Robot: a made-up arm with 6 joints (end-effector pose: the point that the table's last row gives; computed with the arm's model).
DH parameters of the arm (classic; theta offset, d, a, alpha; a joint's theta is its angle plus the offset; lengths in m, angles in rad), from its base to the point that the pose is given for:
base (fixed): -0.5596 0 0.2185 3.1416
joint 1: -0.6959 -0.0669 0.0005 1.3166
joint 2: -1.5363 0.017 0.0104 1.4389
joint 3: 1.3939 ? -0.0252 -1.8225
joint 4: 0 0.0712 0.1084 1.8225
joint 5: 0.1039 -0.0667 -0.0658 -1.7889
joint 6: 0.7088 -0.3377 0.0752 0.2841
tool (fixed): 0.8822 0.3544 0 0
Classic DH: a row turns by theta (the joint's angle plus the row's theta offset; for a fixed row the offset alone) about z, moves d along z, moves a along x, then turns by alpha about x.
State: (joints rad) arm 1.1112 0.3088 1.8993 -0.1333 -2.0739 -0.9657
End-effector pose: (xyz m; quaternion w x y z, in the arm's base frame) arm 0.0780 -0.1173 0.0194 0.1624 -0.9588 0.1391 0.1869
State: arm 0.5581 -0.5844 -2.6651 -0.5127 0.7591 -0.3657
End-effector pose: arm 0.1059 -0.0646 0.1864 0.5099 -0.5539 -0.1754 -0.6344
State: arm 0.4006 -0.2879 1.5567 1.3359 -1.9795 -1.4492
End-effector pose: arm 0.3521 -0.2436 0.0517 0.4223 0.5536 0.4118 0.5879
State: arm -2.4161 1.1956 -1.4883 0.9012 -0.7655 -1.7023
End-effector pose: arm 0.0325 -0.1728 -0.0073 0.2842 -0.6069 -0.6229 0.4035
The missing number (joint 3, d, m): -0.0245
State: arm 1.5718 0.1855 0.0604 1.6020 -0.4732 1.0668
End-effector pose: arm 0.0018 -0.2543 0.0197 0.0933 0.5205 0.7728 -0.3508
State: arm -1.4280 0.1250 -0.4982 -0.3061 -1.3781 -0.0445
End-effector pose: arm 0.0561 -0.0544 0.0856 0.5308 -0.4105 -0.4721 0.5716
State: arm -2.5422 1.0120 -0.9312 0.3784 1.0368 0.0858
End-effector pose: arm 0.0469 -0.1592 -0.0805 0.5733 0.4787 0.6630 -0.0515
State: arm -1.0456 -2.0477 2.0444 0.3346 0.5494 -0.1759
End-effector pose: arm 0.2737 -0.1347 0.2006 0.0948 0.6062 -0.5374 0.5786
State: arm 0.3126 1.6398 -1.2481 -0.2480 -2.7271 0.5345
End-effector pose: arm 0.2356 -0.1024 -0.0865 0.7279 0.4667 0.4022 -0.3009
